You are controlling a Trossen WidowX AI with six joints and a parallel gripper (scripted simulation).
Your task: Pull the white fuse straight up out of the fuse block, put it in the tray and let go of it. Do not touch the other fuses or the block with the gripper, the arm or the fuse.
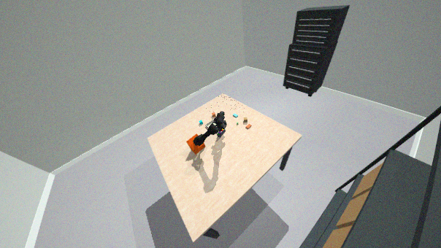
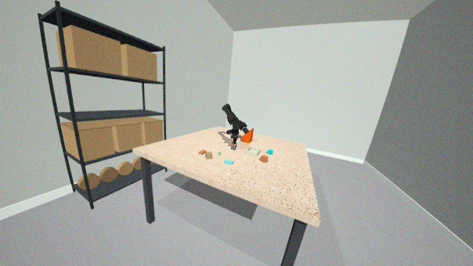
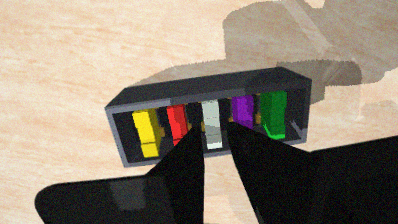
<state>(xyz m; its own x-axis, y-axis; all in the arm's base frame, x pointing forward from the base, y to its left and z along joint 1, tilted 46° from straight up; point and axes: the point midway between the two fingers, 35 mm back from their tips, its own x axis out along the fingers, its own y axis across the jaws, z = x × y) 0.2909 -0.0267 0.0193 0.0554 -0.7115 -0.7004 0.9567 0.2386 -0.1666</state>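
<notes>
The white fuse lies 2 cm below my gripper tip. Also, from my gripper tip: yellow fuse 4 cm ahead, 2 cm below, 1 cm to the left; red fuse 2 cm below, 2 cm ahead; purple fuse 2 cm below, 2 cm behind, 1 cm to the right.
</notes>
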